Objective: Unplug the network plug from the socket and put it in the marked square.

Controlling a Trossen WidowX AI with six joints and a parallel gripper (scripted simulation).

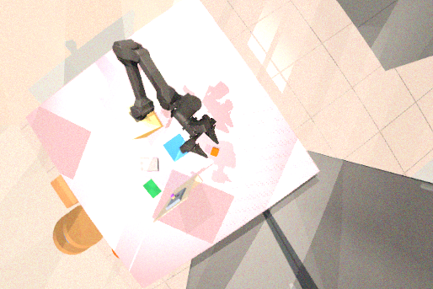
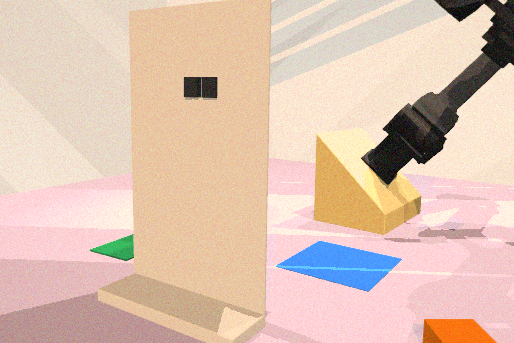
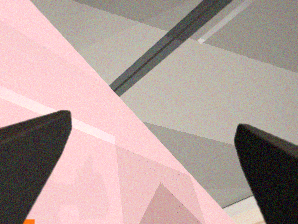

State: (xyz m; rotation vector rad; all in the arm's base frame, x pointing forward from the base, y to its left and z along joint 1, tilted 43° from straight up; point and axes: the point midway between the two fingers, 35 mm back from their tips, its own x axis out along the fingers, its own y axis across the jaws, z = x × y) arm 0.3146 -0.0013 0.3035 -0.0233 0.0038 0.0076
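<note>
The purple plug lies 27 cm to the right of my gripper tip, 5 cm below it and 5 cm ahead of it. From my gripper tip the other things lie so: beige panel: 27 cm to the right, 13 cm below, 8 cm ahead; then blue square: 26 cm below, 18 cm to the right, 12 cm behind; then small orange block: 25 cm below, 4 cm ahead, 3 cm to the right.
</note>
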